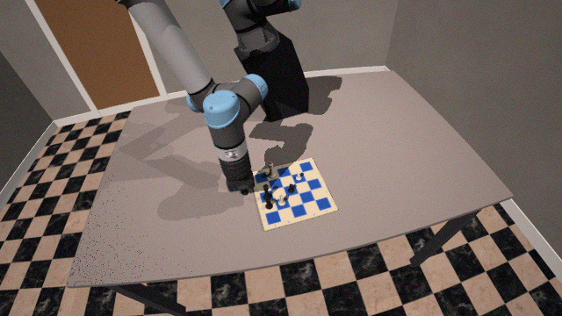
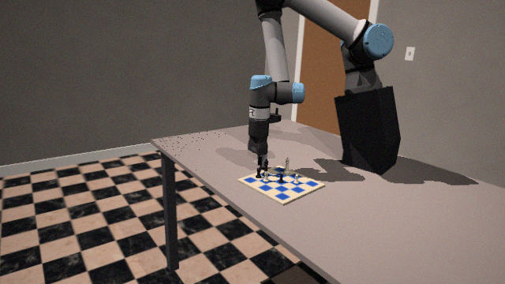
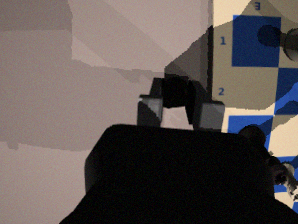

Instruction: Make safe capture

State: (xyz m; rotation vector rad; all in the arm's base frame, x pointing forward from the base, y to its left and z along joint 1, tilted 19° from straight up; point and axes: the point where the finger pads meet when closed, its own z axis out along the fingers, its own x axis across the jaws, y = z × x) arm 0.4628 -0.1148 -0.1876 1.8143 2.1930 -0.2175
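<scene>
The tall black piece is 20 mm ahead of my hand, 70 mm to the left of it and 10 mm above it. Also, from my hand: blue-and-cream chessboard (140 mm to the left, 30 mm below); black pawn (140 mm to the left, 10 mm below); tall white piece (60 mm behind, 80 mm to the left, 10 mm above).
</scene>
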